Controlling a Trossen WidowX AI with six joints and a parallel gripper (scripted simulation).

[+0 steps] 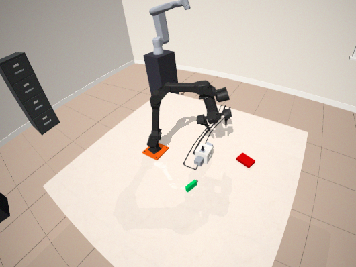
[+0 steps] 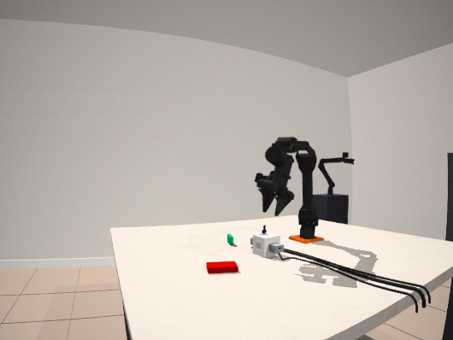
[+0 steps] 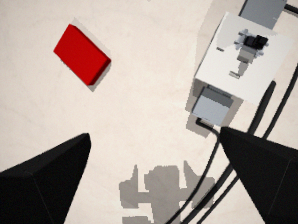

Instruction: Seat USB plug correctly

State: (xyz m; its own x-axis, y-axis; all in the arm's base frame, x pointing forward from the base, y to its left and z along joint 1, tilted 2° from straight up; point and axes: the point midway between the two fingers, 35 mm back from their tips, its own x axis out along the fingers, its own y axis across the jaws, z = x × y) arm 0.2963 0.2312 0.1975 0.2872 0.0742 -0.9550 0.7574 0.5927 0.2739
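Now: gripper tip 110 mm to the left of the black USB plug, 80 mm above it and 20 mm past it. The rest, counted from my gripper tip: red block (180 mm ahead, 160 mm below, 40 mm to the left); then green block (290 mm to the right, 150 mm below, 60 mm ahead).
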